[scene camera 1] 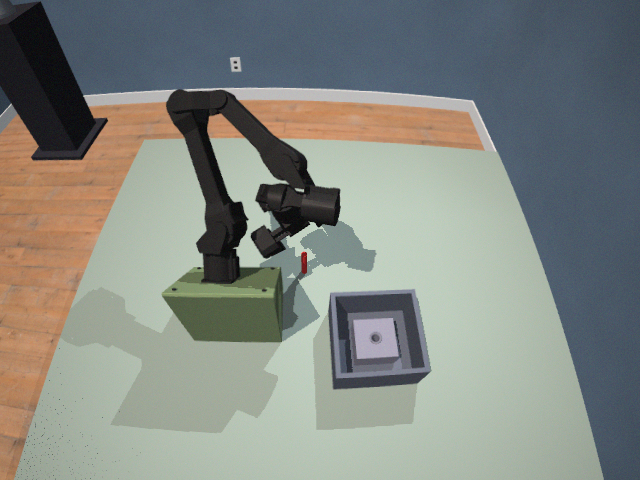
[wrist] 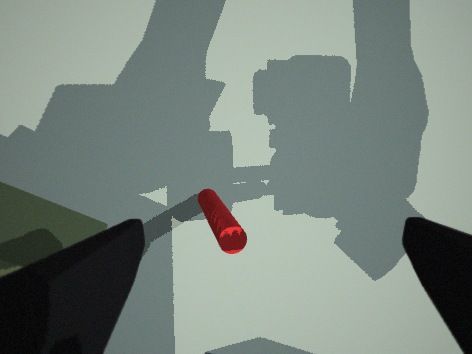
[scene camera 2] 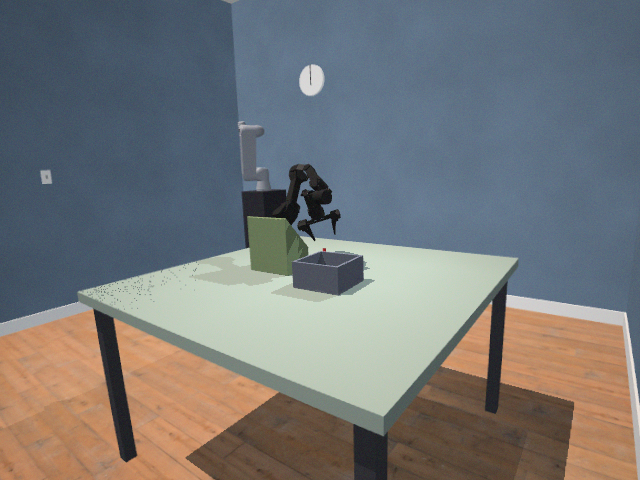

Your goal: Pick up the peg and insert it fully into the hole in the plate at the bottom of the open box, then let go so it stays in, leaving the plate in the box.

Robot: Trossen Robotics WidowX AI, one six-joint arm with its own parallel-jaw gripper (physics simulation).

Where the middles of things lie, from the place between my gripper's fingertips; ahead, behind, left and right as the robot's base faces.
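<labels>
The pale square plate [scene camera 1: 374, 341] is 180 mm ahead of my hand, 210 mm to the right of it and 90 mm below it. I also see the grey box [scene camera 1: 412, 365], which is 180 mm ahead of my hand and 210 mm to the right of it, and 70 mm below it. As for the red peg [wrist: 231, 237], it is 80 mm below my hand, 10 mm ahead of it and 20 mm to the right of it.
</labels>
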